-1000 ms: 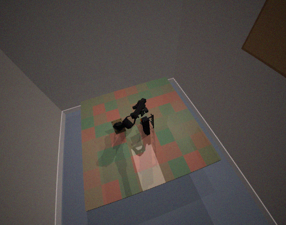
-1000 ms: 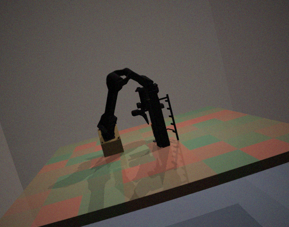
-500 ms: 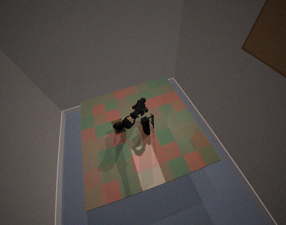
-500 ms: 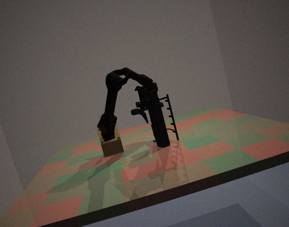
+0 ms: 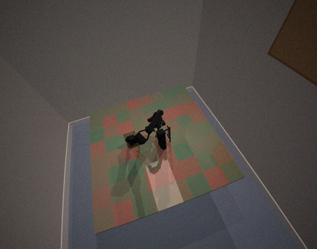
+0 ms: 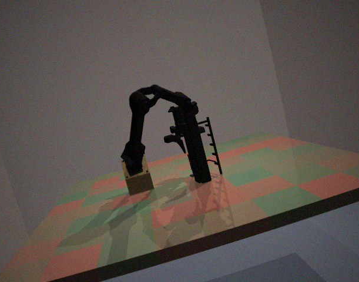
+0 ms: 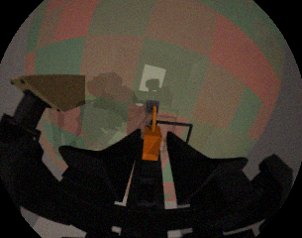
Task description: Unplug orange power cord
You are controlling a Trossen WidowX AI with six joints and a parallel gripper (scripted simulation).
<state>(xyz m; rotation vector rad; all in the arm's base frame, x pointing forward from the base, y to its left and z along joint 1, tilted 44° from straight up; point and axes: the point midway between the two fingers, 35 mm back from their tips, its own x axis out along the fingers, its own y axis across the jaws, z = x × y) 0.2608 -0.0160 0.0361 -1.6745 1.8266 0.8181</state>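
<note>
My gripper tip is 50 mm to the left of the orange plug and 10 mm above it.
</note>
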